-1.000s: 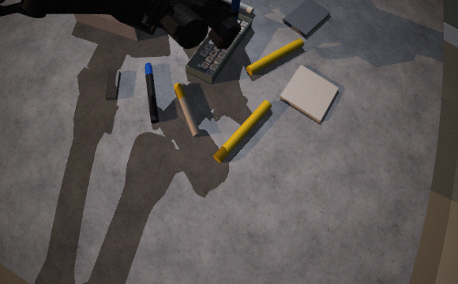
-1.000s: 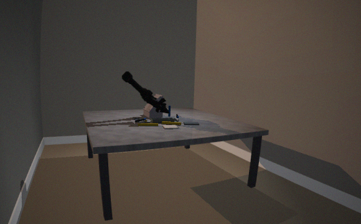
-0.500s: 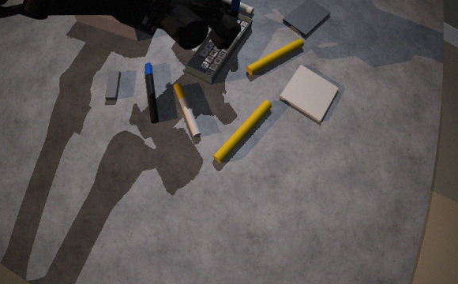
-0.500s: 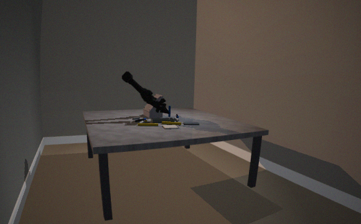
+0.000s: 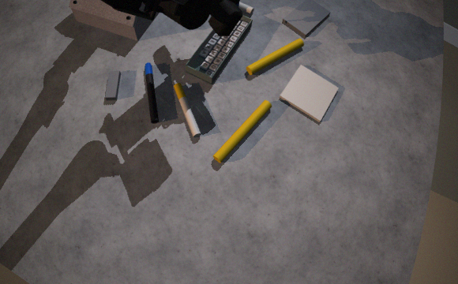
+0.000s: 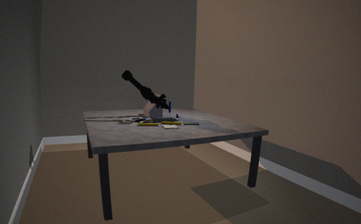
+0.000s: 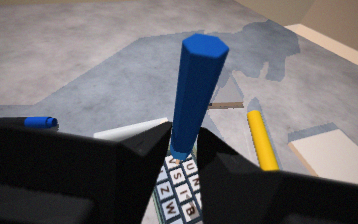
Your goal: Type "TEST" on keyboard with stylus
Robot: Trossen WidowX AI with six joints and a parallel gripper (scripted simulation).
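Right now my gripper tip is 2 cm short of the T key, 5 cm to the left of it and 10 cm above it. Round my gripper tip: blue stylus 2 cm below; white cylinder 3 cm behind, 7 cm to the left, 10 cm below; grey pad 14 cm ahead, 14 cm to the left, 10 cm below.
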